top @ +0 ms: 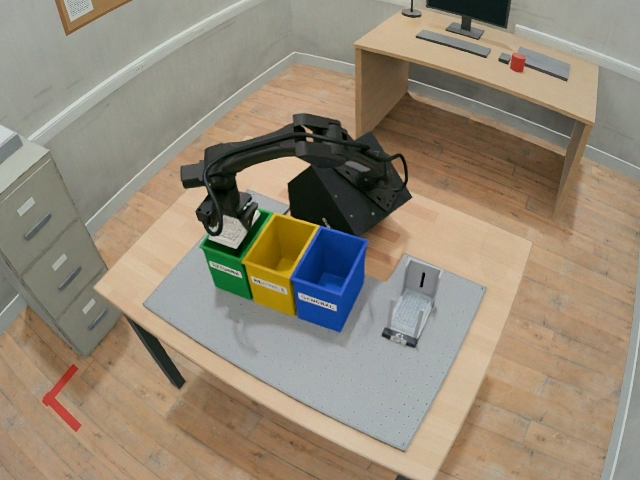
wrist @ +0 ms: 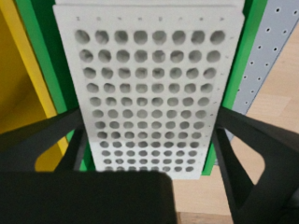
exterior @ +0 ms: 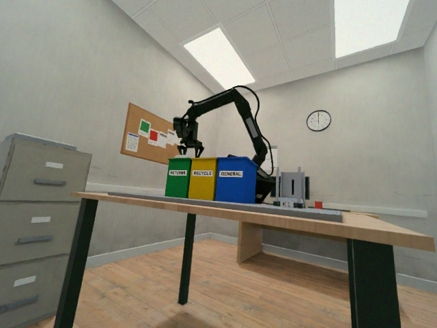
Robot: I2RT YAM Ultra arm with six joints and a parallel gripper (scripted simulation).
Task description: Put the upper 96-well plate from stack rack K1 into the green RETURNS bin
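My gripper is now 110 mm above the green returns bin. Also, from my hand: blue general bin: 40 mm behind, 270 mm to the left, 110 mm below; yellow recycle bin: 20 mm behind, 140 mm to the left, 110 mm below; 96-well plate: right at my hand.
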